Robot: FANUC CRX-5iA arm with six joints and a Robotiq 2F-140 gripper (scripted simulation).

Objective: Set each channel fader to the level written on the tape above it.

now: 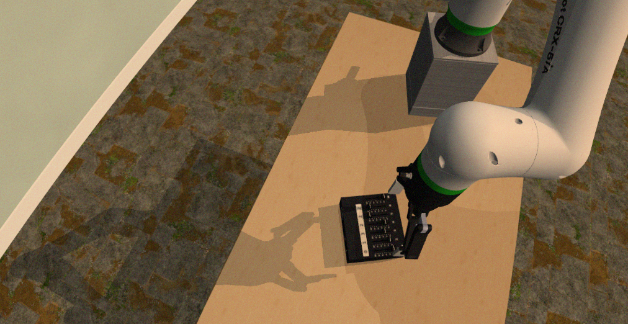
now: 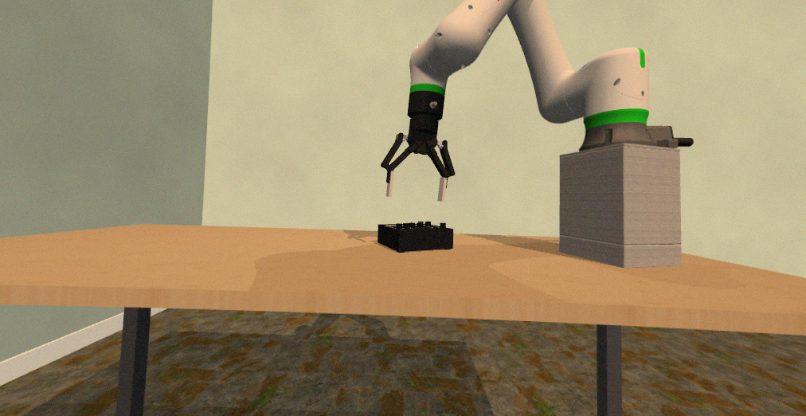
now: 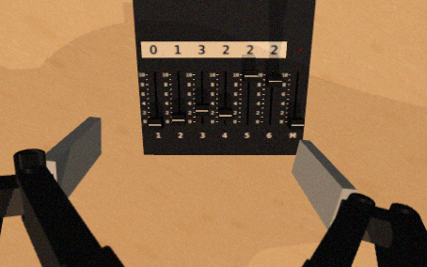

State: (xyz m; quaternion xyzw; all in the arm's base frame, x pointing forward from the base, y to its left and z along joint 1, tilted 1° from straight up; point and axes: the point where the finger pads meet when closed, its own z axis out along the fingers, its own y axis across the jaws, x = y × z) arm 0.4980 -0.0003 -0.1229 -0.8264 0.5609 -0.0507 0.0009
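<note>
The channel 5 cap is 10 mm behind my hand, 60 mm to the right of it and 80 mm below it. The rest, counted from my hand: channel 3 fader cap 10 mm ahead, 10 mm to the right, 80 mm below; then channel 4 cap 10 mm behind, 20 mm to the right, 80 mm below; then channel 2 fader cap 20 mm ahead, 10 mm to the left, 80 mm below.
</note>
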